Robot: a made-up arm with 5 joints.
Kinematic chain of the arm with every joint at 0, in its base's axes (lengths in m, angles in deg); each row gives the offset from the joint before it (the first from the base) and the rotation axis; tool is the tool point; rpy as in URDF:
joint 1: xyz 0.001 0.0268 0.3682 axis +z
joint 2: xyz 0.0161 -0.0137 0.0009 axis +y
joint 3: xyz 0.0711 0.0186 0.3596 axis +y
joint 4: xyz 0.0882 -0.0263 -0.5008 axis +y
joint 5: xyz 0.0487 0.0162 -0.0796 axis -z
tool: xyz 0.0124 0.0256 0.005 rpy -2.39 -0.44 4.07
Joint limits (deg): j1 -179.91..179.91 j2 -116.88..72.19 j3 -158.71..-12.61 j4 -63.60..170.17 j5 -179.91..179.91
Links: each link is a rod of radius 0.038 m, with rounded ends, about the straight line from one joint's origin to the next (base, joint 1, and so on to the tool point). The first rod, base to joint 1, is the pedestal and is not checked.
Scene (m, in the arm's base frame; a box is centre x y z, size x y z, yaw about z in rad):
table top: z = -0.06
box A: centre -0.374 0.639 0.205 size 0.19 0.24 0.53 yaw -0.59
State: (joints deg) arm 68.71 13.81 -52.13 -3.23 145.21
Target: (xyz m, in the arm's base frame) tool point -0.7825 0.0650 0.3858
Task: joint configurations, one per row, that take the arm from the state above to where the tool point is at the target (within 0.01 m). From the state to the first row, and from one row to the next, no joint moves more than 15 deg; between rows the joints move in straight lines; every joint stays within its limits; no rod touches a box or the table.
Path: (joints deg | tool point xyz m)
1: 81.91 11.08 -59.94 -3.52 148.56 | 0.1300 0.6960 0.4405
2: 95.10 8.36 -67.75 -3.82 151.91 | -0.0281 0.7307 0.5463
3: 108.30 5.63 -75.57 -4.11 155.26 | -0.1893 0.7093 0.6569
4: 121.50 2.90 -83.38 -4.40 158.60 | -0.3321 0.6346 0.7685
5: 134.70 0.18 -91.19 -4.70 161.95 | -0.4376 0.5175 0.8775
6: 145.93 7.44 -88.05 -4.06 157.08 | -0.5768 0.4582 0.7619
7: 157.16 14.70 -84.92 -3.42 152.20 | -0.6889 0.3539 0.6391
8: 168.39 21.96 -81.78 -2.79 147.33 | -0.7602 0.2173 0.5124
9: 179.62 29.22 -78.64 -2.15 142.45 | -0.7825 0.0651 0.3857

